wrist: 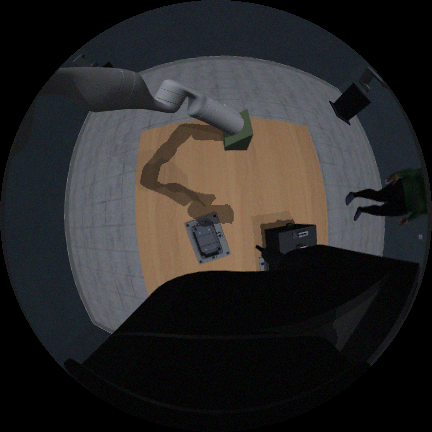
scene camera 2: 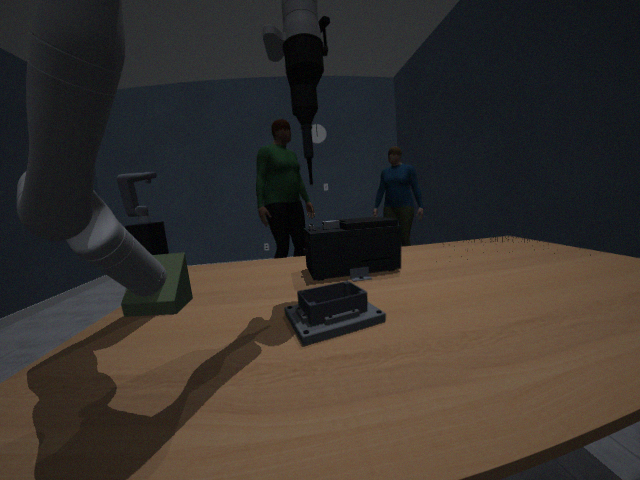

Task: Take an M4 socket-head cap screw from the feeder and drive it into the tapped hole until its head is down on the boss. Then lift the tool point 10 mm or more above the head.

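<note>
My screwdriver (scene camera 2: 311, 180) (wrist: 257, 247) points down, its thin bit high above the table. In scene camera 2 the bit tip shows above the left end of the feeder; its true distance cannot be judged. No screw can be made out at the tip, which is small and dark. The black box-shaped feeder (scene camera 2: 354, 254) (wrist: 290, 240) stands at the back, with small light parts on top. A dark open-topped housing (scene camera 2: 338, 310) (wrist: 207, 242) sits on a grey base plate (scene camera 2: 345, 329) (wrist: 224, 246) nearer the front. The tapped hole and its boss cannot be told apart.
A small grey bracket (scene camera 2: 360, 273) (wrist: 262, 264) stands beside the feeder. The arm's base stands on a green block (scene camera 2: 155, 305) (wrist: 238, 142) at the table's left. The arm's shadow falls across the wooden table (scene camera 2: 465, 330) (wrist: 170, 245). Two people stand beyond it.
</note>
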